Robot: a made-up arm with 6 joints. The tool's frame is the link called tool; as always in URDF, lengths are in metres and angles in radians. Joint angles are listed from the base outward. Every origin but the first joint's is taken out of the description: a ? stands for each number. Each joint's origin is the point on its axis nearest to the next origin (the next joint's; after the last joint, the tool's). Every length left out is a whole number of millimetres.
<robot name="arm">
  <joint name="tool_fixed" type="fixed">
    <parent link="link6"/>
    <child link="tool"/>
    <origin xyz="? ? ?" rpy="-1.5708 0 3.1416"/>
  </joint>
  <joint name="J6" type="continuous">
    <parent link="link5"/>
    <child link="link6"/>
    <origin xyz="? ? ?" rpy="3.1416 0 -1.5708"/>
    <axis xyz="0 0 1"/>
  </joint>
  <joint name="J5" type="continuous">
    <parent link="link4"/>
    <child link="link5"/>
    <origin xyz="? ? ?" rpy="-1.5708 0 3.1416"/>
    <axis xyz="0 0 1"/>
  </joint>
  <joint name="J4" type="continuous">
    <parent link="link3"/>
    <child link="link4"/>
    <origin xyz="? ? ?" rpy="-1.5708 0 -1.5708"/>
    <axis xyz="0 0 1"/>
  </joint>
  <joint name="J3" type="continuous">
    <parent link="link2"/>
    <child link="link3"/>
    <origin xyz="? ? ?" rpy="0 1.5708 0"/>
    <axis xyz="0 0 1"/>
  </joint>
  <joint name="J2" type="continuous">
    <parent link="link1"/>
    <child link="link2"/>
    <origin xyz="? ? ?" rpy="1.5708 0 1.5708"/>
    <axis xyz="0 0 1"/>
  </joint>
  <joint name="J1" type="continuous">
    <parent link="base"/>
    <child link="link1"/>
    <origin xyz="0 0 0.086" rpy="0 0 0"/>
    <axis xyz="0 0 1"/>
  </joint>
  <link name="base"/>
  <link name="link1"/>
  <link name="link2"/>
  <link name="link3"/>
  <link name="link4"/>
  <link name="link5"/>
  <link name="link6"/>
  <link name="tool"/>
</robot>
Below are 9 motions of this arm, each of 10 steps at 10 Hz.
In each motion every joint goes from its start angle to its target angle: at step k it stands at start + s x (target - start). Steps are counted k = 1, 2, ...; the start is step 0. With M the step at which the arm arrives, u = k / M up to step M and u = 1 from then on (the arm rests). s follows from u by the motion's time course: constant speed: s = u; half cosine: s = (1 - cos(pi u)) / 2; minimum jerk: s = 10 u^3 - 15 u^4 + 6 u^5.
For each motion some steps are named. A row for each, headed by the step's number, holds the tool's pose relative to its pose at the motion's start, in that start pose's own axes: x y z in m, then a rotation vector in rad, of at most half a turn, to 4 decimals.
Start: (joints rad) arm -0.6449 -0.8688 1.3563 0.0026 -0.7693 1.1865
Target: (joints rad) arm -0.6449 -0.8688 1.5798 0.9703 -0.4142 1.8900
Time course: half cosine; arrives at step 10
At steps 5, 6, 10:
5: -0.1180 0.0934 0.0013 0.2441 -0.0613 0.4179
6: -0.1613 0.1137 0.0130 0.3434 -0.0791 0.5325
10: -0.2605 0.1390 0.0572 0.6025 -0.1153 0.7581

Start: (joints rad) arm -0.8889 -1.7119 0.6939 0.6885 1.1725 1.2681
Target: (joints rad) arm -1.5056 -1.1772 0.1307 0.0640 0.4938 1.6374
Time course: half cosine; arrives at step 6
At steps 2, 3, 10:
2: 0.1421 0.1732 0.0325 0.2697 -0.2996 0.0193
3: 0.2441 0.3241 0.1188 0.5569 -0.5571 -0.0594
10: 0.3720 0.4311 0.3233 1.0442 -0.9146 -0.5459

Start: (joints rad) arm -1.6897 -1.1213 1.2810 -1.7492 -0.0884 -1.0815
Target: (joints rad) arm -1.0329 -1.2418 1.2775 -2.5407 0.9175 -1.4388
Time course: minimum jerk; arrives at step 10
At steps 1, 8, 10:
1: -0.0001 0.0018 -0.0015 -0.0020 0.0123 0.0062
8: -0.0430 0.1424 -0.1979 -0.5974 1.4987 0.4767
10: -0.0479 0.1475 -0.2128 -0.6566 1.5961 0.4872

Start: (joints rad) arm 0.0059 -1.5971 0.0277 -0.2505 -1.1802 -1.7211
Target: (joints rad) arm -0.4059 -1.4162 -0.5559 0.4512 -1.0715 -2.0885
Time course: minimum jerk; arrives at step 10
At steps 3, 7, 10:
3: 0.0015 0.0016 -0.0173 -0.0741 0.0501 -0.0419
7: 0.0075 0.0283 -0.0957 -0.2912 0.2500 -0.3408
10: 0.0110 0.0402 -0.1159 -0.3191 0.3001 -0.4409

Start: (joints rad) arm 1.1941 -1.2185 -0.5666 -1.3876 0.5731 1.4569
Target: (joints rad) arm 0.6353 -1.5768 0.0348 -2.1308 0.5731 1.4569
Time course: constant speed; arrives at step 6
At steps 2, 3, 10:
2: -0.0251 -0.1134 0.0200 -0.2199 0.0280 -0.3273
3: -0.0323 -0.1728 0.0381 -0.3344 0.0041 -0.4907
10: -0.0434 -0.3620 0.1412 -0.6897 -0.2160 -0.9311

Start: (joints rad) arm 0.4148 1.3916 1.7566 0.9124 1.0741 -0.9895
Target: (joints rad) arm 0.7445 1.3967 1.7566 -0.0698 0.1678 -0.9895
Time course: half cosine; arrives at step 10
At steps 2, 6, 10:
2: -0.0166 0.0122 -0.0005 -0.0593 -0.0660 0.0693
6: -0.1389 0.0528 -0.0204 -0.2334 -0.3932 0.5710
10: -0.2221 0.0402 -0.0301 -0.1697 -0.5315 0.9173

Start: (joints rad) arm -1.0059 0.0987 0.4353 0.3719 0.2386 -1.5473
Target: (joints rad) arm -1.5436 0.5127 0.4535 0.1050 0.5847 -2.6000
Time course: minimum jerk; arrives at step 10
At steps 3, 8, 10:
3: -0.0015 -0.0141 0.0036 0.0018 0.2368 0.1504
8: 0.0907 -0.1008 0.0949 -0.4479 1.1711 0.7977
10: 0.1031 -0.1025 0.1038 -0.5107 1.2221 0.8312

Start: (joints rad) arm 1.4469 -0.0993 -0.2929 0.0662 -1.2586 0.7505
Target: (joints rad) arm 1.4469 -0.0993 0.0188 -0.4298 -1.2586 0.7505
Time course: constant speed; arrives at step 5
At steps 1, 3, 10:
1: -0.0162 -0.0280 -0.0094 -0.0412 0.0624 -0.0902
3: -0.0581 -0.0846 -0.0215 -0.1400 0.1871 -0.2621
10: -0.1105 -0.1405 -0.0214 -0.2603 0.3097 -0.4213

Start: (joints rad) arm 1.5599 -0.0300 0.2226 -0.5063 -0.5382 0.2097
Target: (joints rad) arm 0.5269 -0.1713 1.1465 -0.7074 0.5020 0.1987
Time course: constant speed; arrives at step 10
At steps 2, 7, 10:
2: -0.1187 -0.1133 -0.0139 -0.1031 0.2727 -0.2669
7: -0.4995 -0.1416 0.0368 0.0513 0.8633 -1.0683
10: -0.6246 0.0236 0.0774 0.4675 1.0866 -1.5271

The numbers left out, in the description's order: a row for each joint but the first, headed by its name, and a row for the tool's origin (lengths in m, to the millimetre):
tool: 0.038 0.2 0
J6: 0.053 0.312 0
J5: 0.074 -0.071 0
J4: -0.011 -0.037 0
J3: -0.237 0.09 0
J2: 0.165 -0.089 0

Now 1 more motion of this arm.
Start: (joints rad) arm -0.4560 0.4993 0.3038 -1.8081 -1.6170 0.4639
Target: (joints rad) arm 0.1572 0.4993 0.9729 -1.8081 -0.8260 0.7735
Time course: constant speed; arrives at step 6
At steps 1, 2, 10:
1: -0.0782 -0.0266 -0.0683 -0.1424 0.1240 0.1078
2: -0.1599 -0.0721 -0.1209 -0.2886 0.2437 0.2124
10: -0.4196 -0.3753 -0.1329 -0.9152 0.6459 0.6035

